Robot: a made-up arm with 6 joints. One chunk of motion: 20 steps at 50 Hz.
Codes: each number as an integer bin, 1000 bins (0 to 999) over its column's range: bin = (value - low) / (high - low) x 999, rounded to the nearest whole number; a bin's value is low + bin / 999 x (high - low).
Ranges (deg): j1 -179.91..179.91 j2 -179.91..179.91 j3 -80..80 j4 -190.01..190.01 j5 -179.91..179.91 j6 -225.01..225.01
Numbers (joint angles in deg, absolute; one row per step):
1: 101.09 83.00 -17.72 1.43 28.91 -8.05
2: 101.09 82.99 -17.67 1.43 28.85 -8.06
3: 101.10 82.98 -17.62 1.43 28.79 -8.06
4: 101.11 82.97 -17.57 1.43 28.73 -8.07
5: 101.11 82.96 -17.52 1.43 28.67 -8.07
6: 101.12 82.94 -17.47 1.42 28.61 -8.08
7: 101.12 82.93 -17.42 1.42 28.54 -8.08
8: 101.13 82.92 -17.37 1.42 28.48 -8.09
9: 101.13 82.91 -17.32 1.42 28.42 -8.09
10: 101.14 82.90 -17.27 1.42 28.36 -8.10
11: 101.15 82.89 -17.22 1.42 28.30 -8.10
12: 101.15 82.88 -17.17 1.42 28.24 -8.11
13: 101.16 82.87 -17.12 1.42 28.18 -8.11
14: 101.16 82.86 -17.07 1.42 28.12 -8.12
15: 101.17 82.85 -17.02 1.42 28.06 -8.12
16: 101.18 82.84 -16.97 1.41 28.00 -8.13
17: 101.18 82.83 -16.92 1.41 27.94 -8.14
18: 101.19 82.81 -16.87 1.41 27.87 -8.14
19: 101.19 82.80 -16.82 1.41 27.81 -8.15
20: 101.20 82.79 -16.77 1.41 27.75 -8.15
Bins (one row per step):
1: 780 730 389 503 580 482
2: 780 730 389 503 580 482
3: 780 730 389 503 579 482
4: 780 730 390 503 579 482
5: 780 730 390 503 579 482
6: 780 730 390 503 579 482
7: 780 730 391 503 579 482
8: 780 730 391 503 579 482
9: 780 730 391 503 578 482
10: 780 730 392 503 578 482
11: 780 730 392 503 578 482
12: 780 730 392 503 578 481
13: 780 730 393 503 578 481
14: 780 730 393 503 578 481
15: 780 730 393 503 577 481
16: 780 729 394 503 577 481
17: 780 729 394 503 577 481
18: 780 729 394 503 577 481
19: 780 729 394 503 577 481
20: 780 729 395 503 577 481

